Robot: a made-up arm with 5 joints.
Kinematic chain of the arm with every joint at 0, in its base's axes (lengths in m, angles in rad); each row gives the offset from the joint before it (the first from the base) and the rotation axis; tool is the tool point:
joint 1: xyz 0 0 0.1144 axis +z
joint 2: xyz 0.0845 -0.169 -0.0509 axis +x
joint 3: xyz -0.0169 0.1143 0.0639 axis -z
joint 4: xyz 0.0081 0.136 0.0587 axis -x
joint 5: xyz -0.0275 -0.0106 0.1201 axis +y
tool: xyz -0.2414 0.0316 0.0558
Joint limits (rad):
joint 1: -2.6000..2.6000
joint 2: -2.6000..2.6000
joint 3: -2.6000..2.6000
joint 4: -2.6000..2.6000
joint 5: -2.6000..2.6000
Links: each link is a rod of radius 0.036 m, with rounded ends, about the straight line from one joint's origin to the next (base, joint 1, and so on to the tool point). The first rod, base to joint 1, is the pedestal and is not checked.
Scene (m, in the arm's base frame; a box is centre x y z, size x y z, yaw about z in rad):
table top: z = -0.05
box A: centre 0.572 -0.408 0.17 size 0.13 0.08 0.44 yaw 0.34
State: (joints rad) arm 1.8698 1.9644 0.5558 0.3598 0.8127
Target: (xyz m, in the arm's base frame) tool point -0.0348 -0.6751 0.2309
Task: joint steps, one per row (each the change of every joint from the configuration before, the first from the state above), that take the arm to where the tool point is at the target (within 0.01 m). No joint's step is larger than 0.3 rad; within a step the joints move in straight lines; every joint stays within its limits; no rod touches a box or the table.
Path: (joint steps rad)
1: -0.2400 -0.0823 -0.1036 0.1166 -0.1235
2: -0.2400 -0.0822 -0.1036 0.1166 -0.1235
3: -0.2400 -0.0823 -0.1036 0.1166 -0.1235
4: -0.2400 -0.0823 -0.1037 0.1166 -0.1235
5: -0.2391 0.1252 -0.0718 -0.1444 0.0444
6: -0.2391 0.1251 -0.0718 -0.1444 0.0445
7: -0.2391 0.1252 -0.0719 -0.1444 0.0445

